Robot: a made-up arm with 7 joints. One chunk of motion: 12 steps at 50 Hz.
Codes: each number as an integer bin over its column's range. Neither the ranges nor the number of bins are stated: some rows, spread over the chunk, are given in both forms.
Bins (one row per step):
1: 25 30 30 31 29 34
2: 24 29 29 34 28 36
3: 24 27 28 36 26 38
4: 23 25 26 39 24 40
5: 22 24 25 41 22 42
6: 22 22 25 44 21 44
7: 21 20 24 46 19 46
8: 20 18 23 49 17 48
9: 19 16 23 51 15 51
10: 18 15 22 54 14 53
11: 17 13 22 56 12 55
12: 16 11 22 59 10 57
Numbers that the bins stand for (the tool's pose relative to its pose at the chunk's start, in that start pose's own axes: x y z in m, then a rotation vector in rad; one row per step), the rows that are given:
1: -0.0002 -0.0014 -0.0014 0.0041 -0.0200 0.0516
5: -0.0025 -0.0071 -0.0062 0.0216 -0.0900 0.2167
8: -0.0041 -0.0129 -0.0081 0.0356 -0.1400 0.3405
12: -0.0073 -0.0195 -0.0090 0.0530 -0.2100 0.5262
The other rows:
2: -0.0010 -0.0024 -0.0024 0.0094 -0.0300 0.0929
3: -0.0010 -0.0043 -0.0033 0.0129 -0.0500 0.1341
4: -0.0017 -0.0062 -0.0052 0.0181 -0.0700 0.1754
6: -0.0025 -0.0090 -0.0062 0.0268 -0.1000 0.2579
7: -0.0033 -0.0110 -0.0071 0.0303 -0.1200 0.2992
9: -0.0049 -0.0148 -0.0081 0.0390 -0.1600 0.4024
10: -0.0057 -0.0157 -0.0090 0.0443 -0.1700 0.4437
11: -0.0065 -0.0176 -0.0090 0.0478 -0.1900 0.4849

